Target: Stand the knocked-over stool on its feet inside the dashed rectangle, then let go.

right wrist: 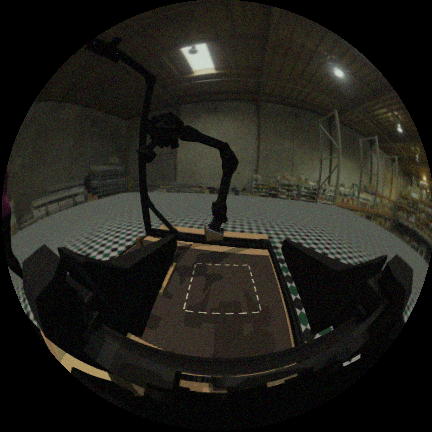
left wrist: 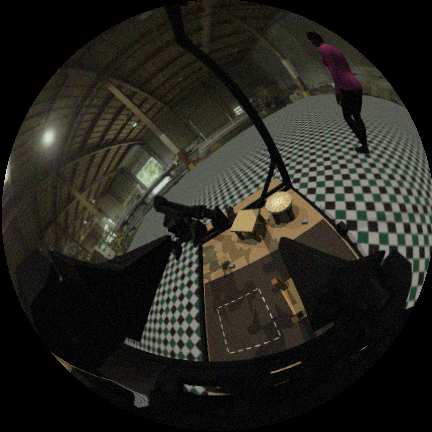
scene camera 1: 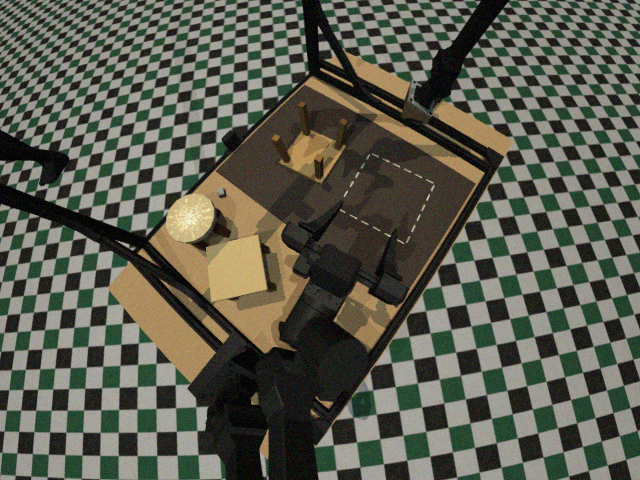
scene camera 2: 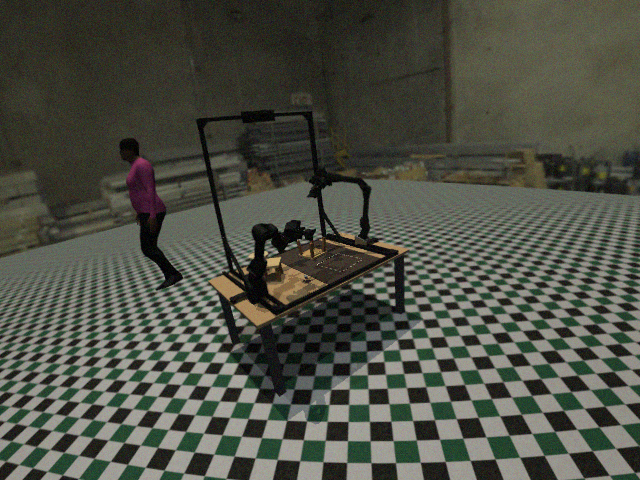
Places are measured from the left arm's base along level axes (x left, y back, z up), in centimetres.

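Pixels of known places: left gripper, fingertip midpoint: (right wrist: 145,138) (left wrist: 227,242) (scene camera 2: 309,193); right gripper, fingertip midpoint: (right wrist: 230,243) (left wrist: 185,253) (scene camera 1: 368,215) (scene camera 2: 310,228); left arm's base, link origin: (right wrist: 213,227) (scene camera 1: 422,97) (scene camera 2: 362,236); right arm's base, link origin: (left wrist: 213,214) (scene camera 1: 232,388) (scene camera 2: 254,279).
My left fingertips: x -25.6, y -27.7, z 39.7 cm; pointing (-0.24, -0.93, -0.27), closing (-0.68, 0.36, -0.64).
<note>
Ahead of a thing's pixels: the offset from my left fingertips to its top centre.
The knocked-over stool {dx -4.1, dy +0.6, dz -33.9 cm} (scene camera 1: 310,149) (left wrist: 295,300) lies upside down on the dark mat, its square seat down and its four legs pointing up, left of the dashed rectangle (scene camera 1: 433,183) (left wrist: 259,289) (right wrist: 230,313) in scene camera 1. In the right wrist view a thin strip of its seat shows past the left-hand finger. My right gripper (scene camera 1: 368,217) (right wrist: 230,243) is open and empty, above the mat near the rectangle's lower side in scene camera 1, apart from the stool. My left gripper (scene camera 2: 311,190) (left wrist: 227,242) is open and empty, high above the table.
A round-topped stool {dx -27.2, dy -31.8, dz -35.5 cm} (scene camera 1: 190,218) (left wrist: 279,201) and a square stool {dx -10.3, dy -40.5, dz -35.5 cm} (scene camera 1: 237,268) (left wrist: 245,220) stand upright on bare wood. A small grey block {dx -28.5, dy -19.4, dz -45.3 cm} (scene camera 1: 221,192) (left wrist: 304,220) lies near the round one; another {dx +11.4, dy -33.9, dz -45.2 cm} (left wrist: 231,266) lies by the mat's edge. Black frame posts rise at the table's sides.
</note>
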